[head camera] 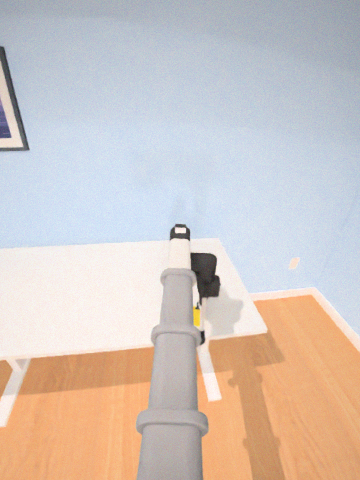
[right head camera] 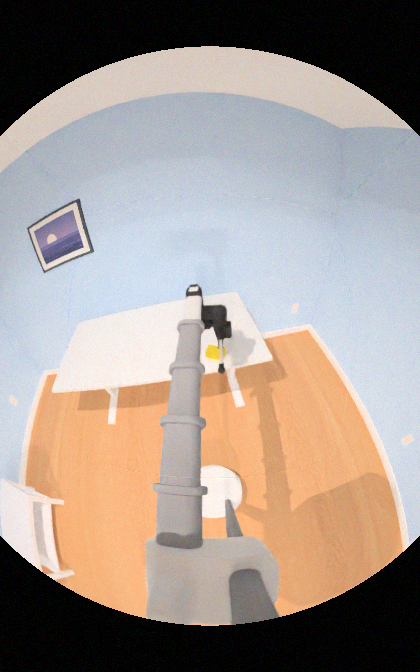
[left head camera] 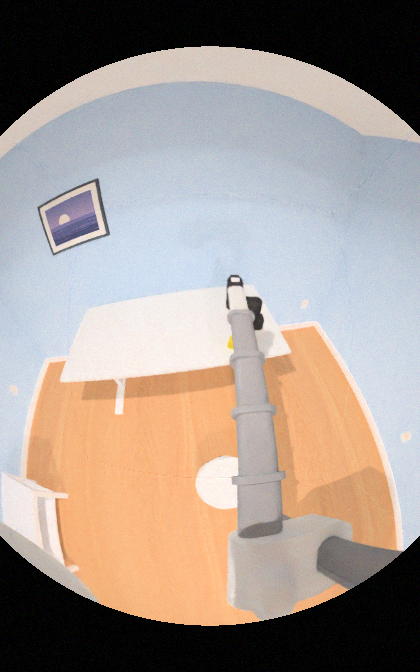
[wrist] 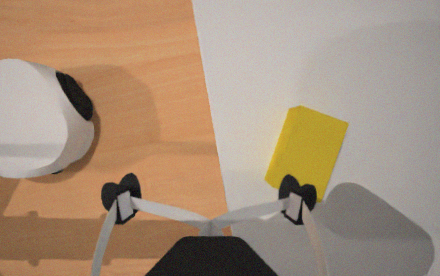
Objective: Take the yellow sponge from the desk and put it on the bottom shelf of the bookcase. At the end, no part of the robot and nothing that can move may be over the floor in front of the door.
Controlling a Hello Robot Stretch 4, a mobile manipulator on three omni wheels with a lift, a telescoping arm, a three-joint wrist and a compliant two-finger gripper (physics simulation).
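Frame: origin at the robot's base, x up, y ahead, z left, level; millimetres.
Where they show: gripper, between the fingertips: (head camera: 199,326) (wrist: 210,190).
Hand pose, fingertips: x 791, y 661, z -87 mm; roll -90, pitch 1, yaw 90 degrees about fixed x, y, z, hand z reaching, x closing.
Note:
After its pixels a point has its place.
The yellow sponge (head camera: 197,316) {x 737, y 751, z -88 mm} (left head camera: 231,343) (right head camera: 215,352) (wrist: 307,150) {x 737, y 774, z -55 mm} lies flat on the white desk (head camera: 75,300) {x 692, y 847, z 486 mm} (left head camera: 150,335) (right head camera: 125,345) (wrist: 250,60) {x 692, y 713, z 60 mm}, near its front edge and right end. The extended arm covers part of it in the head and left head camera views. My gripper (wrist: 210,190) {x 791, y 661, z -87 mm} points down over the desk's front edge, higher than the desk top. It is open and empty. In the wrist view one fingertip overlaps the sponge's lower edge and the other shows over the floor. The bookcase's bottom shelf and the door cannot be made out.
My round white base (left head camera: 220,482) (right head camera: 220,492) (wrist: 35,120) {x 187, y 86, z -2 mm} stands on the wooden floor (left head camera: 140,450) (right head camera: 125,460) (wrist: 125,30) {x -28, y 315, z 370 mm}. A white piece of furniture (left head camera: 20,505) (right head camera: 17,515) stands at the far left. A framed picture (left head camera: 75,217) (right head camera: 60,235) hangs on the wall behind the desk.

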